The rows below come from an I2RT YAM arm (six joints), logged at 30 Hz.
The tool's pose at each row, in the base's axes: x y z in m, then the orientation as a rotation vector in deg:
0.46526, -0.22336, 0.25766, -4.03, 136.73, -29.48
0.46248, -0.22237, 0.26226, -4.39, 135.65, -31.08
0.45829, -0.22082, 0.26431, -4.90, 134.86, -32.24
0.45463, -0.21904, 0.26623, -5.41, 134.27, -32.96
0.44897, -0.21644, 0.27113, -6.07, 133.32, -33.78
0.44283, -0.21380, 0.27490, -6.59, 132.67, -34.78
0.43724, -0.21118, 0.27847, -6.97, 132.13, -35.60
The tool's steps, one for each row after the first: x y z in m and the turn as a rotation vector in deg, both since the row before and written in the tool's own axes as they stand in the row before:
-0.00090, -0.00108, -0.00528, 1.22, -0.81, -0.59
0.00158, 0.00020, -0.00465, 0.82, -0.62, -0.61
0.00116, 0.00046, -0.00432, 0.48, -0.50, -0.51
0.00055, -0.00029, -0.00790, 0.58, -0.84, -0.60
0.00150, 0.00013, -0.00752, 0.68, -0.49, -0.60
0.00116, 0.00018, -0.00703, 0.58, -0.40, -0.46

